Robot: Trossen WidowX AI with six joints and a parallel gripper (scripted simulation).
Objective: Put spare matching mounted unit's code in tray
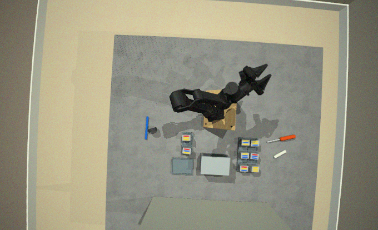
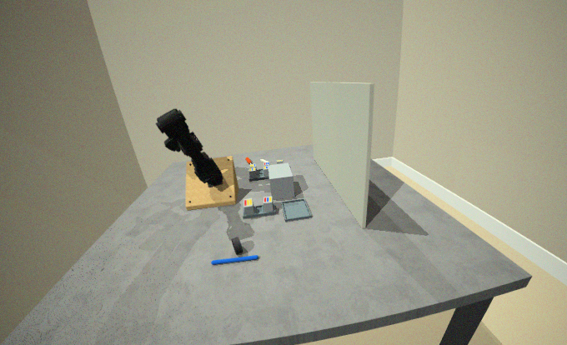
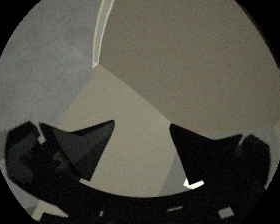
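My gripper tip is now 39 cm to the left of the rack, 36 cm short of it and 31 cm above it. Also, from my gripper tip: shallow grey tray: 50 cm ahead, 42 cm to the right, 31 cm below; then mounted unit: 48 cm ahead, 26 cm below, 23 cm to the right; then black tape roll: 59 cm to the right, 29 cm below, 27 cm ahead.
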